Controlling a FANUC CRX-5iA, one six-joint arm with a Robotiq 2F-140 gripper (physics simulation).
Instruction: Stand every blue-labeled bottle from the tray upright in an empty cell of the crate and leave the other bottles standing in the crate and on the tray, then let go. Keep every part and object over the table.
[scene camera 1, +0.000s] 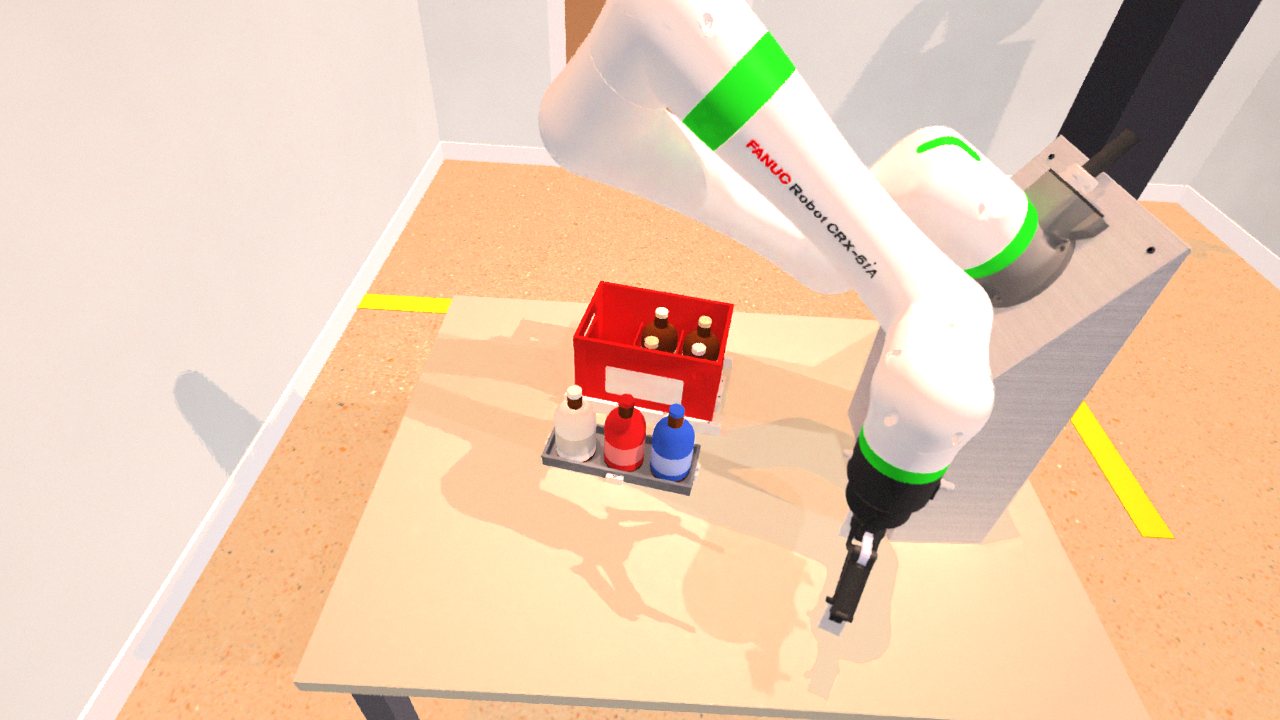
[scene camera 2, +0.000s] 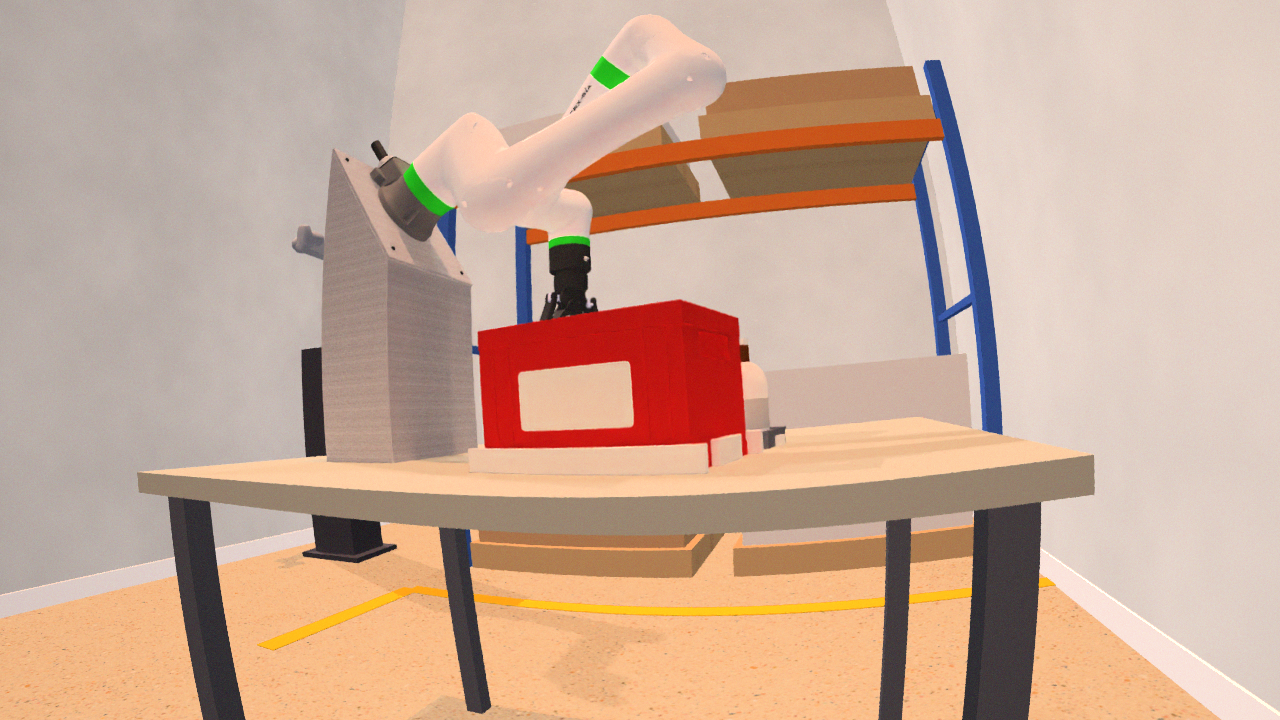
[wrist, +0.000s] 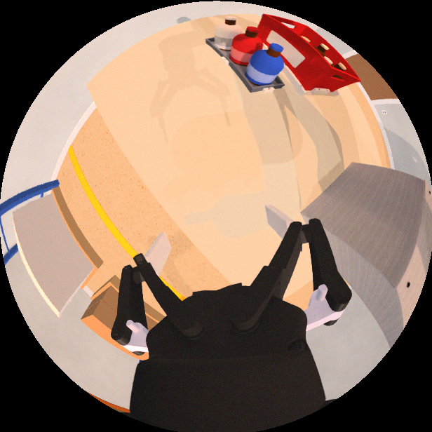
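Where they show: gripper, fingertip midpoint: (scene camera 1: 839, 580); arm's base at its link origin: (scene camera 1: 1018, 259) (scene camera 2: 403, 214).
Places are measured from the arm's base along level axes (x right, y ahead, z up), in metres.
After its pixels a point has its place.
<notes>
A blue bottle (scene camera 1: 672, 445) {x -0.009, y 0.454, z -0.366 m} (wrist: 266, 66) with a pale blue label stands upright at the tray's end nearest the robot base. A red bottle (scene camera 1: 624, 438) {x 0.014, y 0.534, z -0.372 m} (wrist: 245, 48) stands in the middle, and a white bottle (scene camera 1: 575, 431) {x 0.036, y 0.618, z -0.377 m} (wrist: 227, 35) at the other end. The grey tray (scene camera 1: 651, 479) {x -0.018, y 0.486, z -0.447 m} (wrist: 243, 76) lies in front of the red crate (scene camera 1: 590, 368) {x 0.186, y 0.590, z -0.368 m} (scene camera 2: 590, 331) {x 0.341, y 0.463, z -0.317 m} (wrist: 312, 75). Several brown bottles with pale caps stand in the crate's right part; its left part shows no bottles, and its cell floors are hidden. My gripper (wrist: 215, 227) is open and empty, above the table, well away from the tray.
The table (scene camera 1: 501, 608) {x -0.232, y 0.730, z -0.472 m} (scene camera 2: 850, 465) {x 0.426, y 0.721, z -0.472 m} carries the crate, the tray and the robot's metal pedestal (scene camera 1: 1029, 420) {x -0.149, y -0.014, z -0.166 m} (scene camera 2: 358, 358) {x 0.151, y 0.004, z -0.297 m} (wrist: 385, 215). The table's front edge runs below the gripper in scene camera 1. A blue and orange rack (scene camera 2: 957, 232) stands behind the table.
</notes>
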